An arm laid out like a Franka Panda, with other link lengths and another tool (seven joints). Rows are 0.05 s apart.
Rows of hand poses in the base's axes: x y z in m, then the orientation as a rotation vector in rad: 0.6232 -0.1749 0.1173 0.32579 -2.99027 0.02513; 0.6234 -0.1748 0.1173 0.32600 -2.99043 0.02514; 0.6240 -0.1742 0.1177 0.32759 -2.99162 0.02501; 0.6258 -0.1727 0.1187 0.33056 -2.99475 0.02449; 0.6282 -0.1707 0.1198 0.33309 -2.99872 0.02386; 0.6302 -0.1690 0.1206 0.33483 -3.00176 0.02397; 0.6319 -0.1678 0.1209 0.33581 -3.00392 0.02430; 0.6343 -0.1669 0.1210 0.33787 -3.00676 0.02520; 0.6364 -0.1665 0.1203 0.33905 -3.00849 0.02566; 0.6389 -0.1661 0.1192 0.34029 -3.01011 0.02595; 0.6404 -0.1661 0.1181 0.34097 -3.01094 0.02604; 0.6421 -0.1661 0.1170 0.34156 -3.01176 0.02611; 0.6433 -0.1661 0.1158 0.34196 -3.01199 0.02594; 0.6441 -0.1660 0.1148 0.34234 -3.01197 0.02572
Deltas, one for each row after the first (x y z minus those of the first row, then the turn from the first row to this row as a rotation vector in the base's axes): 0.0002 0.0001 0.0000 0.00002 -0.00018 0.00013; 0.0008 0.0007 0.0004 0.00033 -0.00150 0.00109; 0.0026 0.0022 0.0014 0.00117 -0.00485 0.00282; 0.0050 0.0042 0.0025 0.00215 -0.00897 0.00420; 0.0070 0.0059 0.0033 0.00251 -0.01216 0.00515; 0.0087 0.0071 0.0036 0.00258 -0.01442 0.00567; 0.0111 0.0080 0.0037 0.00241 -0.01750 0.00688; 0.0132 0.0084 0.0030 0.00236 -0.01937 0.00756; 0.0157 0.0088 0.0019 0.00242 -0.02112 0.00827; 0.0172 0.0088 0.0008 0.00249 -0.02201 0.00867; 0.0189 0.0088 -0.0003 0.00256 -0.02289 0.00900; 0.0201 0.0088 -0.0015 0.00272 -0.02314 0.00924; 0.0209 0.0089 -0.0025 0.00288 -0.02315 0.00948
